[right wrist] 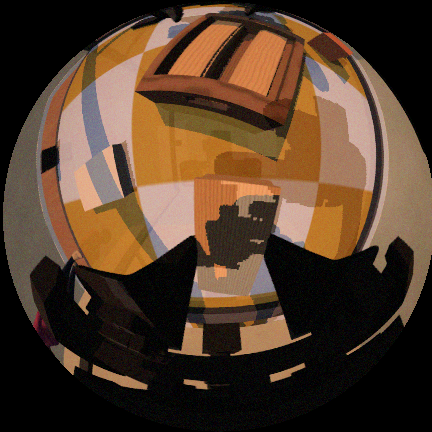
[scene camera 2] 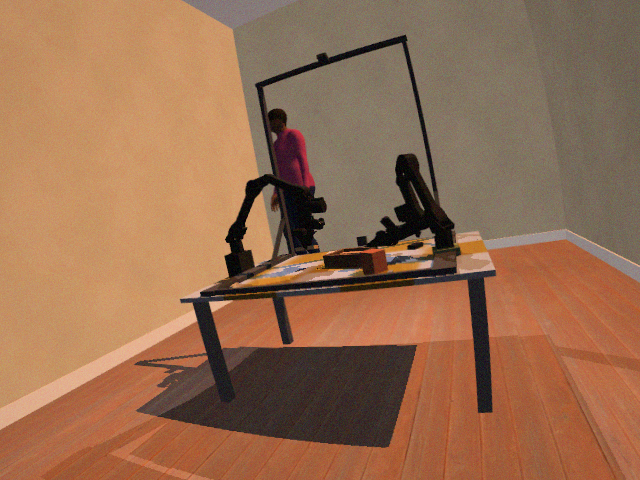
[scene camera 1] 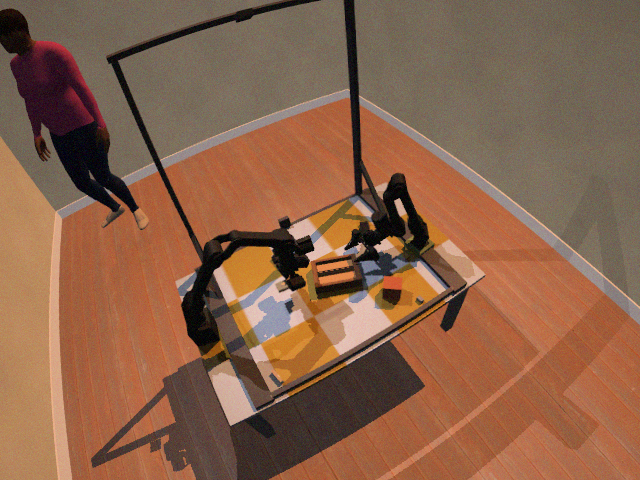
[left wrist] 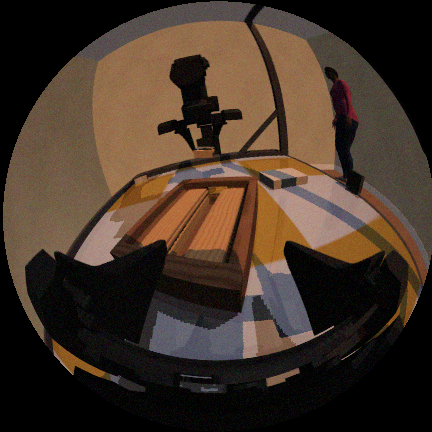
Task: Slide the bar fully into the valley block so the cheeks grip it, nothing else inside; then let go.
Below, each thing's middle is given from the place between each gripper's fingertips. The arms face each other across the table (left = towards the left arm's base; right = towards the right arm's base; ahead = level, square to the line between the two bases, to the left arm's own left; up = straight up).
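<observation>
There's a wooden bar (right wrist: 233, 215) here, and it's 3 cm above my left hand, 4 cm ahead of it and 29 cm to the right of it. My right hand is 10 mm to the left of that bar.
</observation>
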